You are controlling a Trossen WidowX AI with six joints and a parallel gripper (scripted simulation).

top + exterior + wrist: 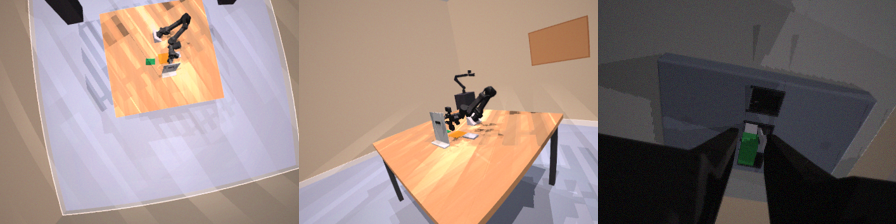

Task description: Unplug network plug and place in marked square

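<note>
Now: the orange square 170 mm below my gripper tip, 160 mm behind it and 30 mm to the right of it. The rest, counted from my gripper tip: network plug (right at my gripper tip); then grey upright panel (60 mm below, 20 mm ahead); then flat grey plate (180 mm behind, 160 mm below, 120 mm to the left).
</note>
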